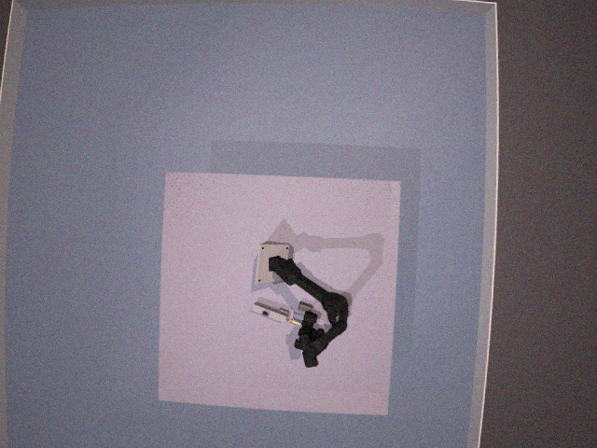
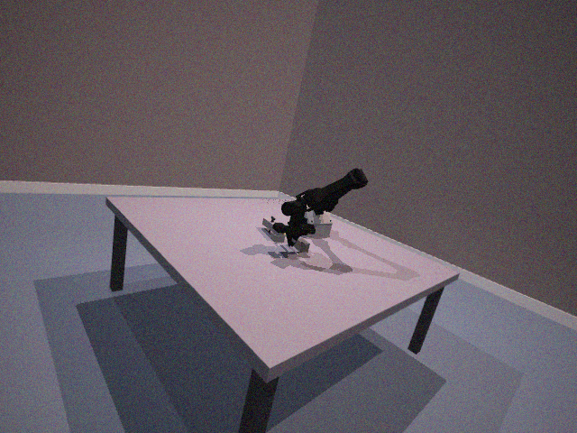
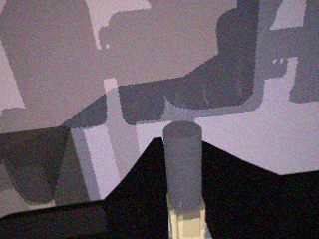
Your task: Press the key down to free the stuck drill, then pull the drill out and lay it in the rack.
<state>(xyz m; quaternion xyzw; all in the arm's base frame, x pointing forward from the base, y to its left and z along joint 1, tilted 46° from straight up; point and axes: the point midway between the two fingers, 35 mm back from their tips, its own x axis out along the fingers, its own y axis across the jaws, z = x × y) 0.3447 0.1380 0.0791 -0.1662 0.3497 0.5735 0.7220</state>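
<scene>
Right now my gripper tip is 8 cm past the tan rack. Also, from my gripper tip: drill 4 cm to the right, 3 cm above, 1 cm behind; then pale long fixture block 18 cm to the right, 6 cm behind, 1 cm above.
</scene>
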